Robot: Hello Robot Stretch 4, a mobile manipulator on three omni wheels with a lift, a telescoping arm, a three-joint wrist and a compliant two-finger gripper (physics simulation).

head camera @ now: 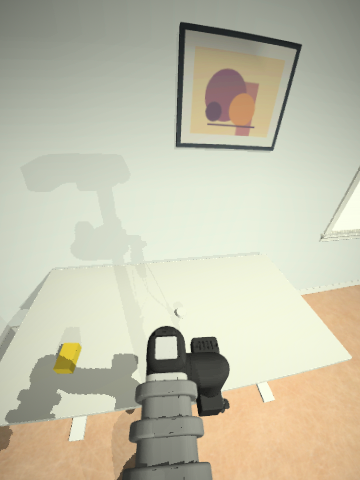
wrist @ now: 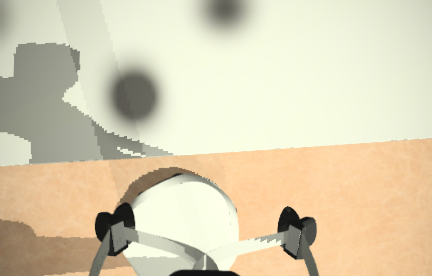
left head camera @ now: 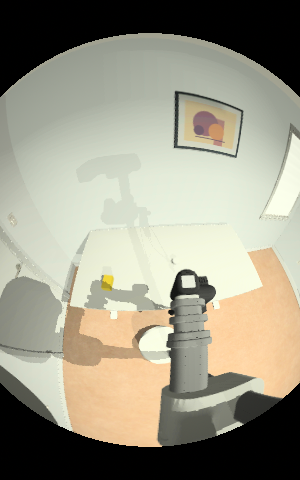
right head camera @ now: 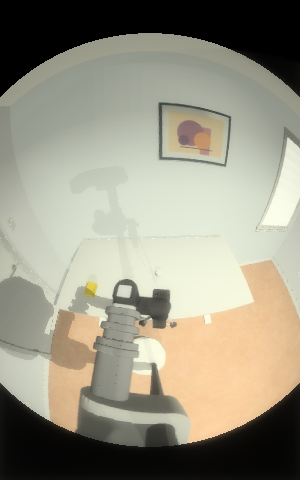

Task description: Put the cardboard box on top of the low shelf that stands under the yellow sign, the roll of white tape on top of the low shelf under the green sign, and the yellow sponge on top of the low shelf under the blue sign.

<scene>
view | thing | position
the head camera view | framed picture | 233, 87
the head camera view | white table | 265, 329
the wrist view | my gripper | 206, 222
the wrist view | white table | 87, 87
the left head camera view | framed picture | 202, 123
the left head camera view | white table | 139, 258
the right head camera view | framed picture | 186, 132
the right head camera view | white table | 202, 274
</scene>
